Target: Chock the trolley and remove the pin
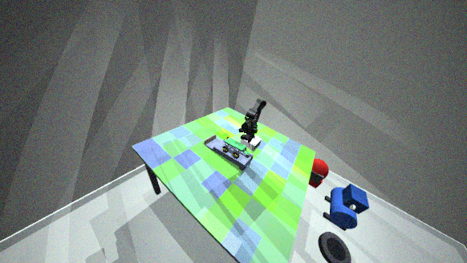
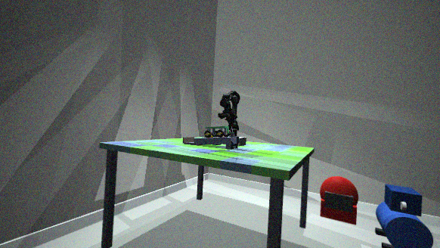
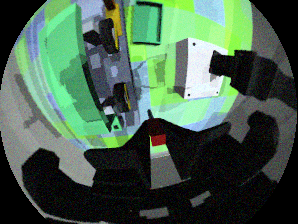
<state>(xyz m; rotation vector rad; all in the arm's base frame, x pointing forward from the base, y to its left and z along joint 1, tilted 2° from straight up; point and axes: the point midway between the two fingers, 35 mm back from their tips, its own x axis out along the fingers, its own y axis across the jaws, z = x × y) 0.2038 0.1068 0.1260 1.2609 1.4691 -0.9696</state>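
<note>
My gripper tip is 180 mm to the left of the green tray and 170 mm above it. Round my gripper tip: grey ramp (110 mm below, 110 mm ahead, 60 mm to the right); green-topped trolley (110 mm ahead, 60 mm to the right, 50 mm below); red-headed stop pin (right at my gripper tip).
</note>
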